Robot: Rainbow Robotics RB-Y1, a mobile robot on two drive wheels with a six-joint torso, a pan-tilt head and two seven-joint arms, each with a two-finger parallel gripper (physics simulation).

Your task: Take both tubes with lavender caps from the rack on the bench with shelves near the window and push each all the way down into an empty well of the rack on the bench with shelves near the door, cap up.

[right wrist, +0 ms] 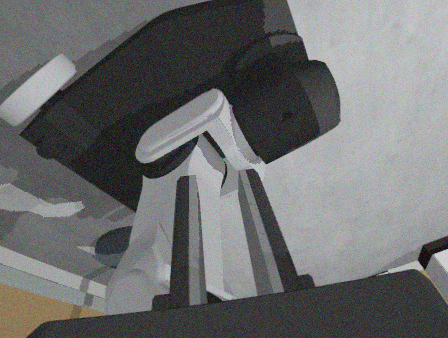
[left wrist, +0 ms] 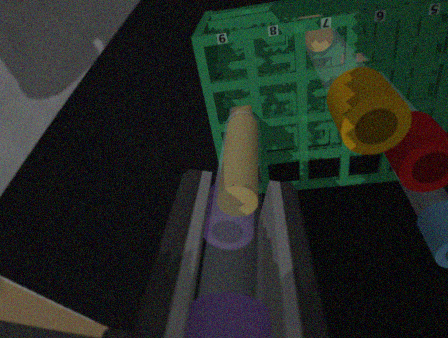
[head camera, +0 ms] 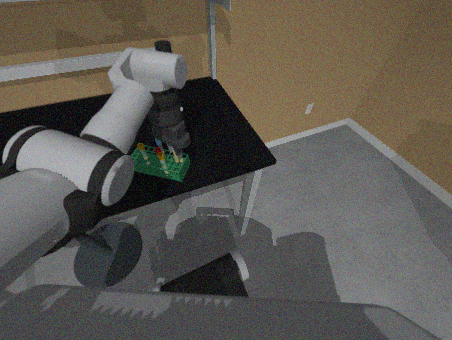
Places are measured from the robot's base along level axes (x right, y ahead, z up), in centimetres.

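Where they show: left gripper, fingertip midpoint: [left wrist: 236,197] [head camera: 175,152]; right gripper, fingertip midpoint: [right wrist: 218,185]; robot's base, link origin: [head camera: 203,284].
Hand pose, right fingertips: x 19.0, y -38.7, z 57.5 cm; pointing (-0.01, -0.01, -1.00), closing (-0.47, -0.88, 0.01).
Note:
Each offset is from my right fingertips to the top centre of the thing. "pt": to the spot under its first point. Level surfaces: height alone.
The green rack @[dx -16.7, dy +69.1, dz +39.6 cm] [head camera: 186,171] [left wrist: 250,37] stands on the black bench @[dz +33.9 cm] [head camera: 230,135]. My left gripper [head camera: 176,146] [left wrist: 236,197] is shut on a lavender-capped tube @[pt dx -11.4, dy +62.7, dz +45.4 cm] [left wrist: 239,170], cap up, with yellowish contents. In the left wrist view its lower end overlaps wells near labels 9 and 8; whether it has entered a well cannot be told. Another lavender cap [left wrist: 230,232] shows behind the held tube, partly hidden by it. In the head view, both lavender caps are hidden by the left gripper. My right gripper [right wrist: 218,185] is slightly open and empty, away from the bench.
The rack also holds a tube with an orange cap @[dx -15.4, dy +64.0, dz +45.9 cm] [head camera: 161,156] [left wrist: 370,110], a red cap @[dx -15.7, dy +66.8, dz +45.9 cm] [head camera: 158,150] [left wrist: 422,150], a blue cap @[dx -14.7, dy +71.5, dz +45.9 cm] [head camera: 158,143] [left wrist: 436,232] and another orange cap @[pt dx -20.3, dy +70.2, dz +45.7 cm] [head camera: 141,146]. A round stool base @[dx -74.7, dy +86.1, dz -54.5 cm] [head camera: 107,255] stands on the floor below the bench.

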